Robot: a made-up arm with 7 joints.
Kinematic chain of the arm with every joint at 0, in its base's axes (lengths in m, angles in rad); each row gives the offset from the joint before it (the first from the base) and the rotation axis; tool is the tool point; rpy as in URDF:
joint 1: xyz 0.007 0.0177 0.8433 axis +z
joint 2: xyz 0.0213 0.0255 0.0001 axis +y
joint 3: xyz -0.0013 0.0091 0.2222 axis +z
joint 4: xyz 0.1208 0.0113 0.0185 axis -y
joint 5: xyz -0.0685 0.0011 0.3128 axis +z
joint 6: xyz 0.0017 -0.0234 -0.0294 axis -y
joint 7: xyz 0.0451 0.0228 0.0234 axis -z
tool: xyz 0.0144 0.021 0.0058 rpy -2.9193 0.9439 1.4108
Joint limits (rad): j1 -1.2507..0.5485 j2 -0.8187..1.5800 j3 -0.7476..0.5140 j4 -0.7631..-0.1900 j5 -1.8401..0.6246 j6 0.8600..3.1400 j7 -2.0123..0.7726
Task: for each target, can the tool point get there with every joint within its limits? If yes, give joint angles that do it. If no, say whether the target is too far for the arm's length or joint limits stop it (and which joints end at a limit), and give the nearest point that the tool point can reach.
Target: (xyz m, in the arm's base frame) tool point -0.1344 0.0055 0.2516
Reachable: no: joint limits stop it (at a limit: joint 1, joint 2, joint 4, joint 5, joint 6) | nearest point 0.1123 -0.4379 0.5725 | short by 0.600 m
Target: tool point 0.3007 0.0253 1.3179
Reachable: yes | joints -0.3202 0.3144 0.2046 -0.2799 -0.5215 2.5152 -1.4786
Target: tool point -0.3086 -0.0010 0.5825
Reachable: no: joint limits stop it (at a limit: joint 1, joint 2, joint 3, joint 4, joint 5, joint 6) | nearest point 0.0442 -0.4612 0.6076 | short by 0.580 m
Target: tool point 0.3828 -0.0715 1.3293
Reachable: yes | joints -0.1266 0.3500 -0.6250 -0.4039 -0.4275 1.3589 -0.3989
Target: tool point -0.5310 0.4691 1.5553
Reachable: no: too far | nearest point -0.2799 0.2584 1.3303 | short by 0.398 m
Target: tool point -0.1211 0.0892 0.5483
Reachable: no: joint limits stop it (at a limit: joint 1, joint 2, joint 4, joint 5, joint 6) | nearest point 0.3427 0.3611 0.5745 | short by 0.538 m
